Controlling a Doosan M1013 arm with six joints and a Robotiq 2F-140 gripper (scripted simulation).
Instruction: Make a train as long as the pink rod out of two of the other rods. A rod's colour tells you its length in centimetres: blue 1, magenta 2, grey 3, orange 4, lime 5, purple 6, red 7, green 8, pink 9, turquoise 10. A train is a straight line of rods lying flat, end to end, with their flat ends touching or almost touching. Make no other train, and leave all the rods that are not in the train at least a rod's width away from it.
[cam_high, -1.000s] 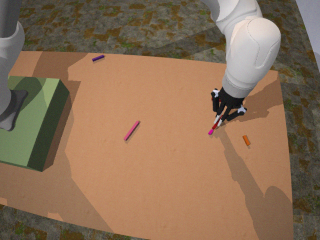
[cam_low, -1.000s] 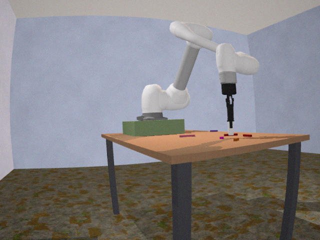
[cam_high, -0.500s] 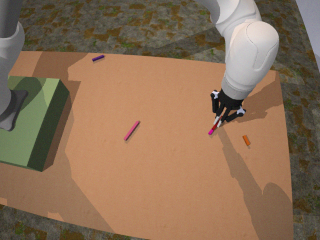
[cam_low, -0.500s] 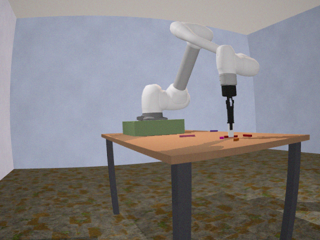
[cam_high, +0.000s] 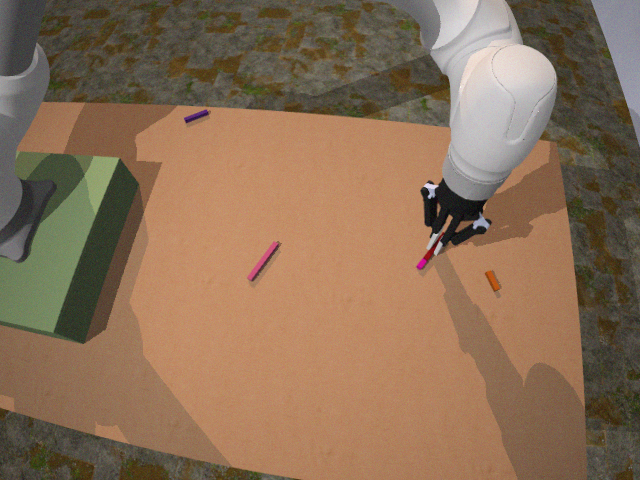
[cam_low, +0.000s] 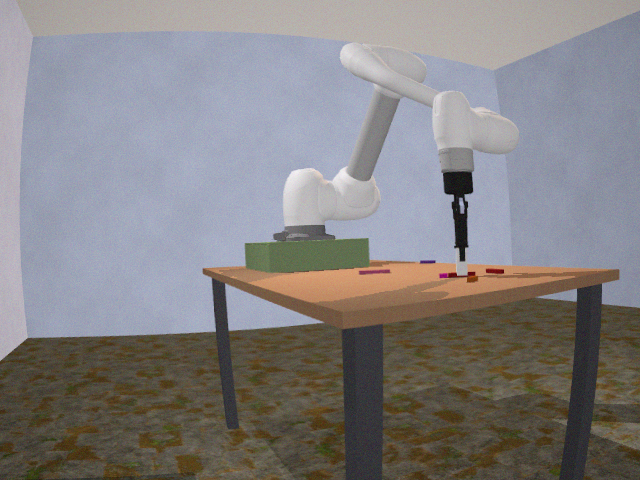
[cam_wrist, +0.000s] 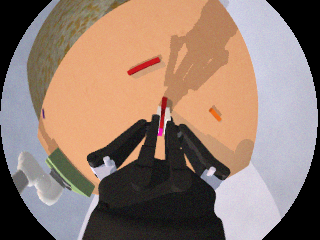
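Right now my hand is 40 mm to the left of the magenta rod, 30 mm past it and 30 mm above it. From my hand the other things lie so: purple rod: 570 mm behind, 280 mm to the left, 30 mm below; orange rod: 120 mm ahead, 60 mm to the right, 30 mm below; pink rod: 330 mm behind, 70 mm to the right, 30 mm below.
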